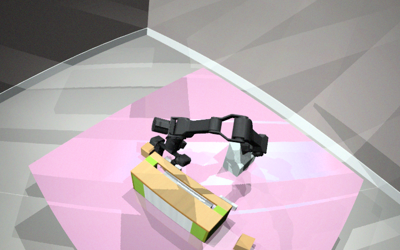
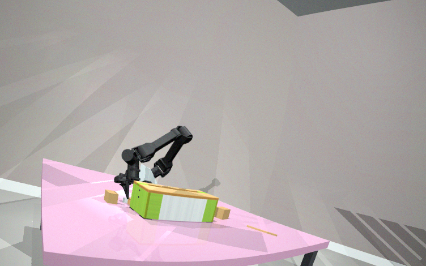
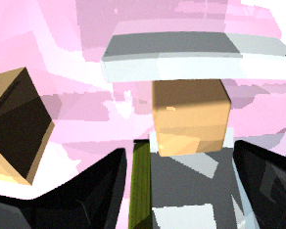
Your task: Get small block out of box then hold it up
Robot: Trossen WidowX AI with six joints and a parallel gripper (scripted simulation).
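Now: the tan block 2 cm behind my gripper tip and 1 cm below it. From my gripper tip the other things lie so: thin stick (22 cm ahead, 59 cm to the left, 3 cm below); box (2 cm ahead, 17 cm to the left, 3 cm above).
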